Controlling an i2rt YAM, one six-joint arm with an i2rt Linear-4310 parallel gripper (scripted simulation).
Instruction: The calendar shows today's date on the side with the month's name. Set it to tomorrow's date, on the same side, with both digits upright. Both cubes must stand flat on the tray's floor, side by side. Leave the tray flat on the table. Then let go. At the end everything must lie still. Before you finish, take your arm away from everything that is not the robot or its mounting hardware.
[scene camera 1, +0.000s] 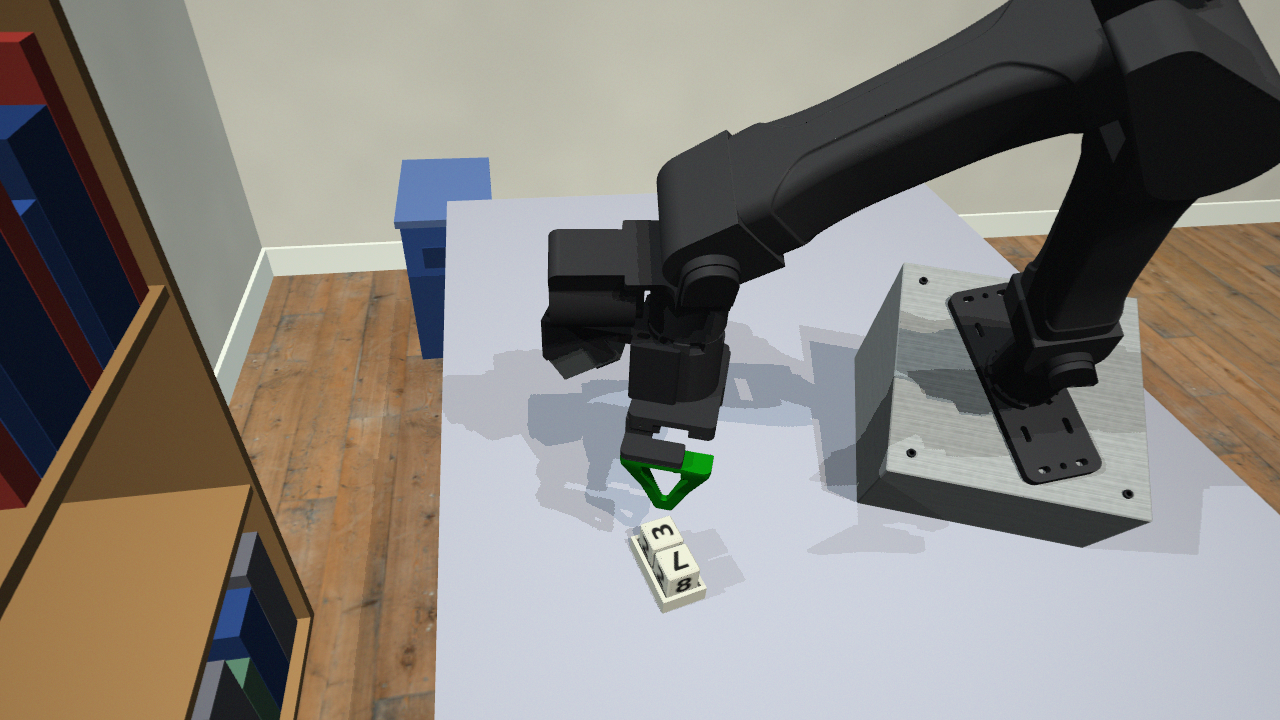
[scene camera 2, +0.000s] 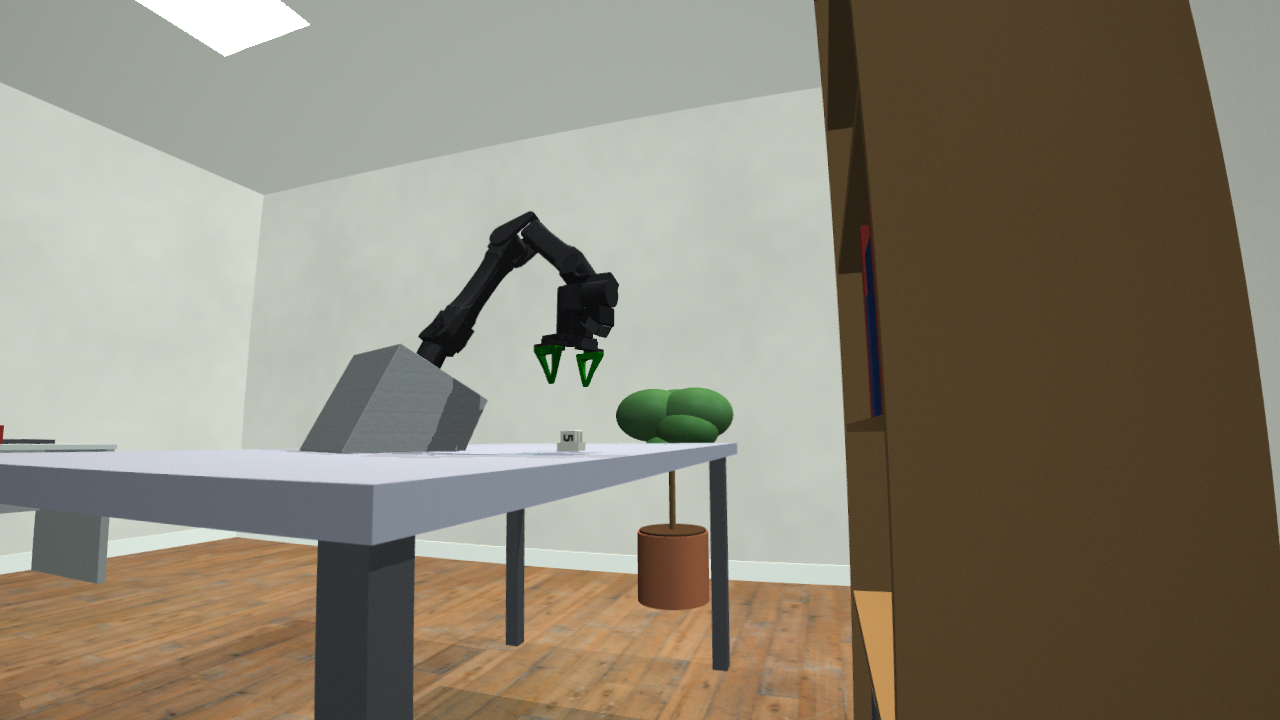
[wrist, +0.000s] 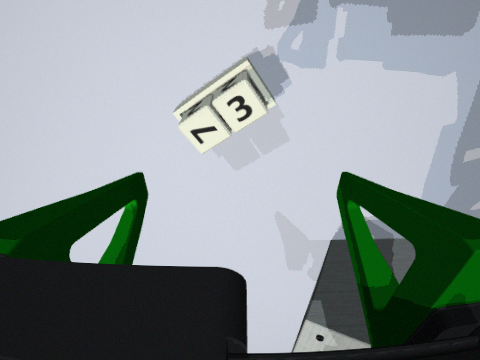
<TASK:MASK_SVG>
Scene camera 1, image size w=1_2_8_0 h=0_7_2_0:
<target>gripper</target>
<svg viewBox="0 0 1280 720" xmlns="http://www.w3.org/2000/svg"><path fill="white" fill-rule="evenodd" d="M649 323L648 329L657 341L681 351L676 404L667 405L638 399L631 400L626 416L625 434L620 447L620 462L642 486L655 508L673 510L688 493L709 479L714 456L685 451L686 446L682 443L653 439L653 433L660 433L660 428L663 426L688 431L688 438L711 441L715 438L719 408L723 403L731 352L729 350L730 347L724 343L725 330L719 335L718 339L706 344L699 343L699 346L690 346L690 343L674 341L672 344L668 338L655 331ZM649 468L680 473L681 480L668 495L663 495Z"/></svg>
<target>digit cube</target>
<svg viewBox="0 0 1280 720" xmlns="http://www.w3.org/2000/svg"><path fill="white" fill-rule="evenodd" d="M671 516L641 524L639 545L652 569L654 568L656 552L683 544L684 539Z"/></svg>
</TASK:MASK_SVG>
